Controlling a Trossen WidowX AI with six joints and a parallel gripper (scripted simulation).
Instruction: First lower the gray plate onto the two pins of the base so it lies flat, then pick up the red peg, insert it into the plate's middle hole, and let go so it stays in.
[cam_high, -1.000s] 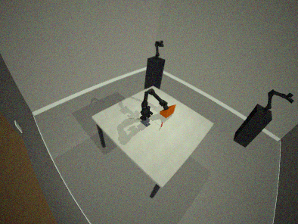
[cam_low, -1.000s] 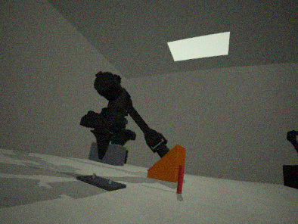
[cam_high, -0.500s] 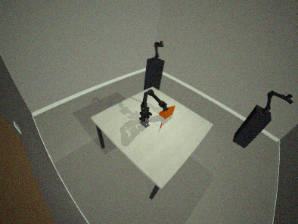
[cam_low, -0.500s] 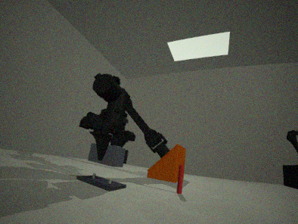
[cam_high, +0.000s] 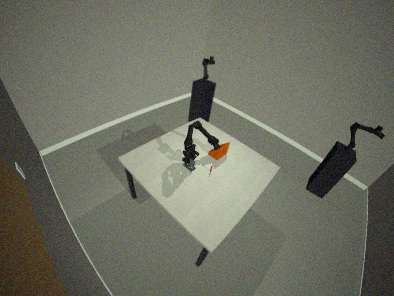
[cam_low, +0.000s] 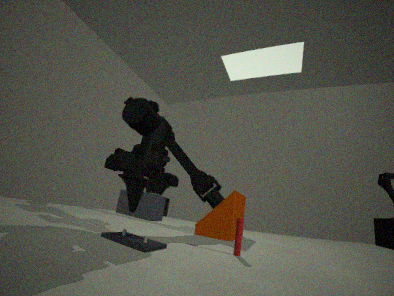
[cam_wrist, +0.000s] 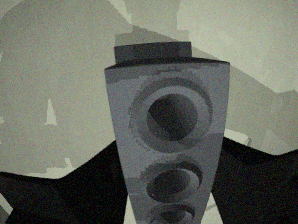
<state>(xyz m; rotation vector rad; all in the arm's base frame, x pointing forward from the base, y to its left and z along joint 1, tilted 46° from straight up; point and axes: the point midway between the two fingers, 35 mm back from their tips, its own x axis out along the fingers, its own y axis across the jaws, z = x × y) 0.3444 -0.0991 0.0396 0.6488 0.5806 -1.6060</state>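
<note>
Now: gripper tip 5 cm above the dark base. The rest, counted from my gripper tip: red peg (20 cm to the left, 10 cm behind, 2 cm below); gray plate (3 cm above).
</note>
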